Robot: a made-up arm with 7 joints. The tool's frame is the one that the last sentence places.
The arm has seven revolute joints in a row. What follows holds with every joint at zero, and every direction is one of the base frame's.
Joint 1 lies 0.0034 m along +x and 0.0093 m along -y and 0.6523 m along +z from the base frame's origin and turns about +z.
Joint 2 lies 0.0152 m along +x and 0.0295 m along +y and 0.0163 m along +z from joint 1 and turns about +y.
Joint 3 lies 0.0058 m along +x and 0.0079 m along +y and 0.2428 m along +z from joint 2 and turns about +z.
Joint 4 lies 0.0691 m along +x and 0.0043 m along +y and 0.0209 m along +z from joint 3 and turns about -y.
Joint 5 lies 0.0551 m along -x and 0.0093 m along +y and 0.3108 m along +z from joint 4 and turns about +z.
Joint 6 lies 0.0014 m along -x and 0.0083 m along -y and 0.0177 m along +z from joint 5 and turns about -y.
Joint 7 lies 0.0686 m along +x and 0.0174 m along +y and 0.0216 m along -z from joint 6 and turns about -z.
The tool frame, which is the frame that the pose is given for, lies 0.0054 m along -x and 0.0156 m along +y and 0.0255 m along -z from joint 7; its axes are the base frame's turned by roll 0, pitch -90 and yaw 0 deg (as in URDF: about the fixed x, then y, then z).
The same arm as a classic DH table. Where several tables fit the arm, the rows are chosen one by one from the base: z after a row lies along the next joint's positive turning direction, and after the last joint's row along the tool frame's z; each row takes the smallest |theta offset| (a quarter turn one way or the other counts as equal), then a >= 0, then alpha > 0; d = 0 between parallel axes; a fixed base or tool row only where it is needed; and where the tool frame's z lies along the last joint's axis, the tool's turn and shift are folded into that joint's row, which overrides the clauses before.
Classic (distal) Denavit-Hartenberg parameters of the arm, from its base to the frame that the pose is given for. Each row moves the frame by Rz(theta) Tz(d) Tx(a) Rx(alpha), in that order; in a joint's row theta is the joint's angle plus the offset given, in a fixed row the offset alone. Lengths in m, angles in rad.
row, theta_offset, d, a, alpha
base (fixed), -1.2203, 0, 0.0099, 0
joint 1, 1.2203, 0.6686, 0.0152, -1.5708
joint 2, 0, 0.0374, 0.0058, 1.5708
joint 3, 0, 0.2637, 0.0691, 1.5708
joint 4, 0, -0.0136, -0.0551, -1.5708
joint 5, 0, 0.3285, -0.0014, 1.5708
joint 6, 0, -0.0091, 0.0686, 1.5708
joint 7, -1.5708, 0.0471, 0.0156, 1.5708
tool (fixed), -1.5708, 0.0054, 0, 0

